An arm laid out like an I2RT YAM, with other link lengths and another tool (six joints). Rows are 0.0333 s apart.
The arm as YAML. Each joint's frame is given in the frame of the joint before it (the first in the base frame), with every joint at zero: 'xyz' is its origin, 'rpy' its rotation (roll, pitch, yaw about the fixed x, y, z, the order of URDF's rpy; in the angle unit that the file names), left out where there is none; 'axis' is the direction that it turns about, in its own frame. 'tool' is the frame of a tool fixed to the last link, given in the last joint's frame.
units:
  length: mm
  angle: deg
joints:
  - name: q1
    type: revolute
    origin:
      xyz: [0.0, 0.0, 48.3]
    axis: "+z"
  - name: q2
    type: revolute
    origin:
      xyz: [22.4, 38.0, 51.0]
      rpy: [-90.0, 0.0, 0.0]
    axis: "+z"
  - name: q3
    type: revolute
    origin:
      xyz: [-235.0, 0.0, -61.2]
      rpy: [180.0, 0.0, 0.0]
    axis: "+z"
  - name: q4
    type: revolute
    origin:
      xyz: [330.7, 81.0, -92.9]
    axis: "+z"
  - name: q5
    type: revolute
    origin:
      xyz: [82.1, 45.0, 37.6]
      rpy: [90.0, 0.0, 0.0]
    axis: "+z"
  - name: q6
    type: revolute
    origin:
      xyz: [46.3, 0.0, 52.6]
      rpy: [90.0, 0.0, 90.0]
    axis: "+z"
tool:
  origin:
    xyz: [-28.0, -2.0, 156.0]
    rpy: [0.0, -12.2, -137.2]
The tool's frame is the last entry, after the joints.
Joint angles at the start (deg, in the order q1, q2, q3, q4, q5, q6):
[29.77 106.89 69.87 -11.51 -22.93 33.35]
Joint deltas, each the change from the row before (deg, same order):
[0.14 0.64 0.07 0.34 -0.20 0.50]
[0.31 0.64 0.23 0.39 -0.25 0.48]
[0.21 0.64 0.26 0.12 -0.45 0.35]
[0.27 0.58 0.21 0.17 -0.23 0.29]
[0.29 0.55 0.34 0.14 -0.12 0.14]
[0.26 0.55 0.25 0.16 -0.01 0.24]
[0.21 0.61 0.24 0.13 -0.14 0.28]
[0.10 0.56 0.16 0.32 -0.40 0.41]
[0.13 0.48 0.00 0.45 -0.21 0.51]
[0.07 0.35 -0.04 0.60 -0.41 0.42]
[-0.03 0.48 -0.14 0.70 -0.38 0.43]
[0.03 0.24 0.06 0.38 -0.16 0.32]
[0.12 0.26 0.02 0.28 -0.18 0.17]
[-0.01 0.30 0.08 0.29 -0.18 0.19]
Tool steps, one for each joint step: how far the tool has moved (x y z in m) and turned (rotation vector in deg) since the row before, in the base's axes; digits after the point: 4 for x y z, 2 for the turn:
[-0.0009 0.0017 -0.0043 0.18 0.60 -0.07]
[-0.0014 0.0036 -0.0027 0.31 0.42 0.14]
[-0.0019 0.0029 -0.0030 0.27 0.62 0.26]
[-0.0018 0.0028 -0.0030 0.14 0.45 0.22]
[-0.0012 0.0031 -0.0019 0.08 0.20 0.27]
[-0.0011 0.0024 -0.0028 0.01 0.28 0.10]
[-0.0013 0.0022 -0.0034 0.05 0.44 0.11]
[-0.0009 0.0020 -0.0026 0.33 0.50 0.07]
[-0.0009 0.0016 -0.0030 0.26 0.45 -0.09]
[-0.0006 0.0018 -0.0013 0.49 0.27 0.05]
[-0.0002 0.0007 -0.0032 0.40 0.37 -0.08]
[0.0004 0.0011 -0.0005 0.29 0.11 -0.08]
[-0.0009 0.0015 -0.0013 0.18 0.15 0.12]
[0.0003 0.0006 -0.0011 0.20 0.14 -0.02]

